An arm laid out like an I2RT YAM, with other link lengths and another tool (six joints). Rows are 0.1 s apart.
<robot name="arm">
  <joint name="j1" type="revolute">
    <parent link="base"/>
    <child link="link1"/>
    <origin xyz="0 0 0.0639"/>
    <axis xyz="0 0 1"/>
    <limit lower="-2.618" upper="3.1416"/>
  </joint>
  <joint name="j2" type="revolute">
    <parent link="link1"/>
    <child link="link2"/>
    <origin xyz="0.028 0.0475 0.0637"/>
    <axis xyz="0 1 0"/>
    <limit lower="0" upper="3.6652"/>
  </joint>
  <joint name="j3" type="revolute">
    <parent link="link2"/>
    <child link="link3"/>
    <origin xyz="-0.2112 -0.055 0"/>
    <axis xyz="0 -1 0"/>
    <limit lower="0" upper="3.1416"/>
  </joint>
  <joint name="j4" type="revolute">
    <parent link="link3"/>
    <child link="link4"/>
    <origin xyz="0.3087 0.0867 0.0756"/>
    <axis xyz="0 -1 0"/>
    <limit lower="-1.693" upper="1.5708"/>
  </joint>
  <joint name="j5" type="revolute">
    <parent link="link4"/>
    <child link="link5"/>
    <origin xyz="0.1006 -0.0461 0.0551"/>
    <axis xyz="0 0 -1"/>
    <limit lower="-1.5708" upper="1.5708"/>
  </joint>
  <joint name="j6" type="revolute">
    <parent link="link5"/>
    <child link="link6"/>
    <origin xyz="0.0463 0 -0.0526"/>
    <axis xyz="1 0 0"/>
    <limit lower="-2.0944" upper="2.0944"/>
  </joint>
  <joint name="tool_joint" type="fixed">
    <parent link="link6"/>
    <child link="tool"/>
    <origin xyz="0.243 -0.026 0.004" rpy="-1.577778 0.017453 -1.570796"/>
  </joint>
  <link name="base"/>
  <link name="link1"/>
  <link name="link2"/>
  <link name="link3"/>
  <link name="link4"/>
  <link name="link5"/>
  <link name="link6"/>
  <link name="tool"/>
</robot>
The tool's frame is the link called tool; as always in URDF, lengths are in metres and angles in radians.
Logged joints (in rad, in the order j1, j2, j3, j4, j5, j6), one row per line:
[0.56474 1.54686 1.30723 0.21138 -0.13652 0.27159]
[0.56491 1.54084 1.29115 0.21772 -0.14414 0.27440]
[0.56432 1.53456 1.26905 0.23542 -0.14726 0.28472]
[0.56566 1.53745 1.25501 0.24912 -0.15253 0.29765]
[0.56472 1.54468 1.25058 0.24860 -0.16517 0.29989]
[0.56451 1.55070 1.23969 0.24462 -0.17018 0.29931]
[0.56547 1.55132 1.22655 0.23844 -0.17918 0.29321]
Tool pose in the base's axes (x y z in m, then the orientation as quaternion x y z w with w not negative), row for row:
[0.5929 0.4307 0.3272 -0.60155 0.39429 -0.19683 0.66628]
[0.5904 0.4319 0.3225 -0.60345 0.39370 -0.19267 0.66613]
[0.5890 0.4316 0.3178 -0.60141 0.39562 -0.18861 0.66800]
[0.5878 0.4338 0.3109 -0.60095 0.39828 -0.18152 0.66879]
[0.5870 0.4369 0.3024 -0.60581 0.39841 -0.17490 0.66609]
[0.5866 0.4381 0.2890 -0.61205 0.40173 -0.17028 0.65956]
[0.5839 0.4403 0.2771 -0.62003 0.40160 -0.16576 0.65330]
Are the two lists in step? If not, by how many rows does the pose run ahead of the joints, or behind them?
They are in step.
